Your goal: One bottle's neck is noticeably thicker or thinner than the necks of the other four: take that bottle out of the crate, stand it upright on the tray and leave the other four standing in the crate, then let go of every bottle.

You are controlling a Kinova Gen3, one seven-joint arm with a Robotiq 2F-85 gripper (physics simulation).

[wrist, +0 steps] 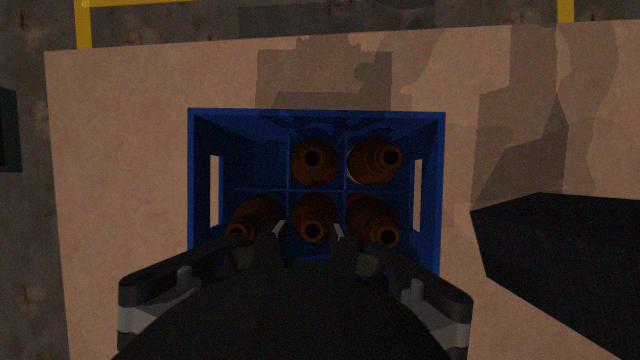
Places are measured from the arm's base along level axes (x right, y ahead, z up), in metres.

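Where they show: gripper, fingertip midpoint: (308, 231).
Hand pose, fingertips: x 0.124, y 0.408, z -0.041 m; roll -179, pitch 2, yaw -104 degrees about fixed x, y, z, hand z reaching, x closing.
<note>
After its pixels a point has its place.
A blue crate (316, 112) {x 0.241, y 0.382, z -0.064 m} with compartments stands in the middle of the wrist view. Five brown bottles stand in it: back middle (322, 176) {x 0.173, y 0.386, z -0.117 m}, back right (367, 167) {x 0.175, y 0.324, z -0.113 m}, front left (265, 210) {x 0.139, y 0.473, z -0.121 m}, front middle (313, 207) {x 0.133, y 0.405, z -0.114 m} and front right (367, 215) {x 0.110, y 0.334, z -0.115 m}. The back left compartment is empty. From this steep angle I cannot tell surely which neck differs in thickness. My gripper (308, 231) {x 0.124, y 0.408, z -0.041 m} is part open with nothing held; its fingertips appear on either side of the front middle bottle's mouth, seemingly above it. The gripper hides the crate's front wall. I cannot identify the tray for certain.
The crate stands on a tan table top (120, 150) {x 0.295, y 0.794, z -0.239 m}. A large black angular shape (560, 240) {x 0.041, y 0.096, z -0.102 m} lies to the right of the crate. A dark box-like object (9, 132) shows at the left edge, beyond the table. Yellow bars (84, 30) (565, 11) show behind the table.
</note>
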